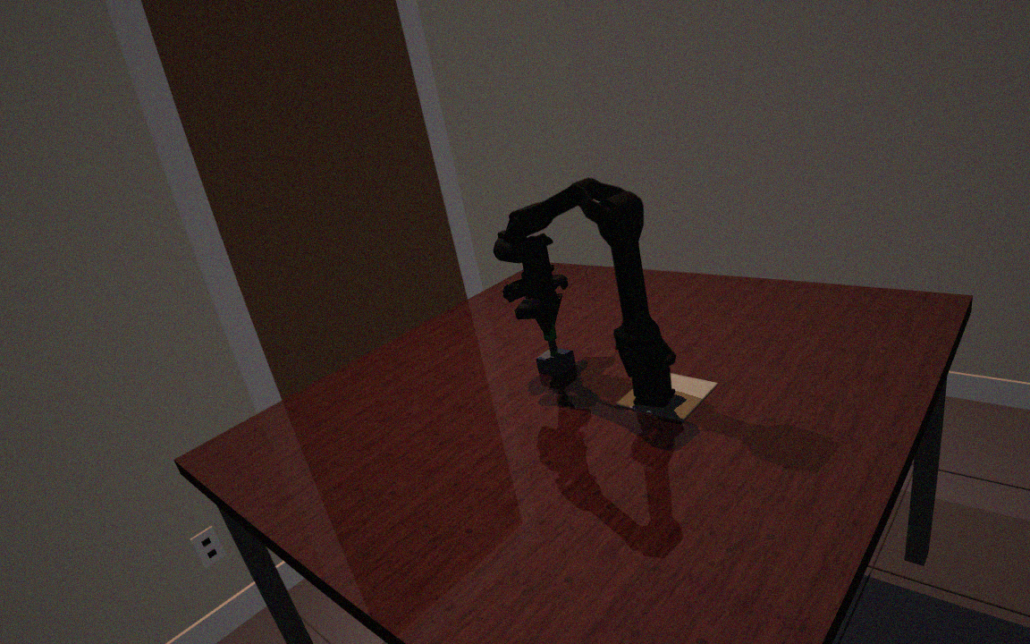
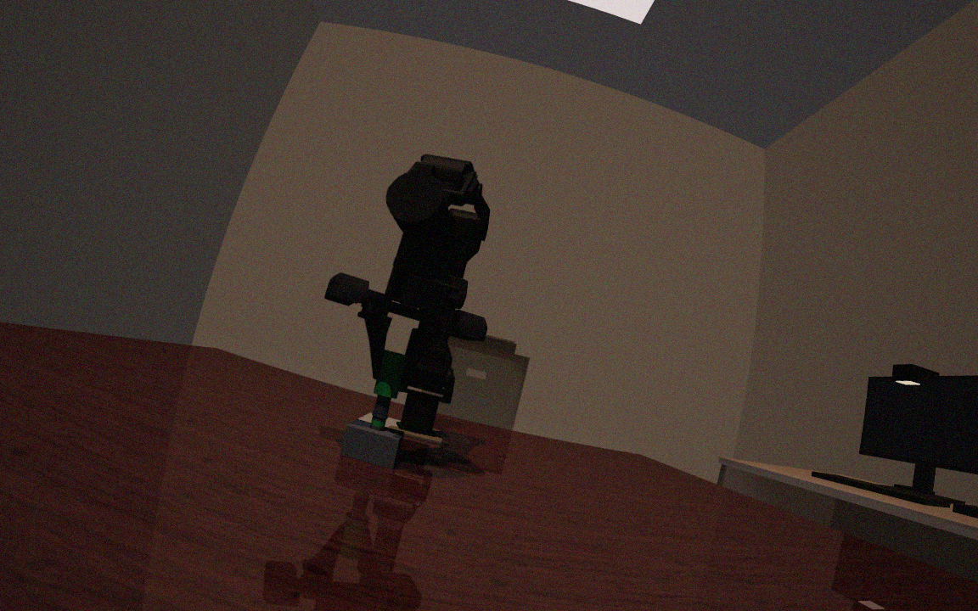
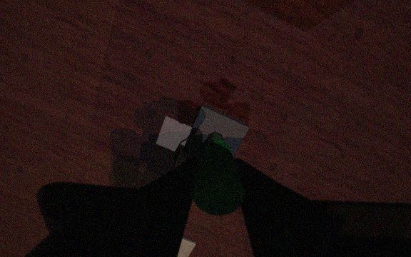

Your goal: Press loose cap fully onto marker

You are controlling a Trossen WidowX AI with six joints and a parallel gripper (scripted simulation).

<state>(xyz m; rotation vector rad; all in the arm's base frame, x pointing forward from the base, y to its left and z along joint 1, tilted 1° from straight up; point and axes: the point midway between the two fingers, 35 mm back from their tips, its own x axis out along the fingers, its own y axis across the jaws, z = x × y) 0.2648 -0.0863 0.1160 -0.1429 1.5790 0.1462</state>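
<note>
My gripper tip is now 70 mm above the grey holder block. From my gripper tip the other things lie so: green cap 10 mm above.
</note>
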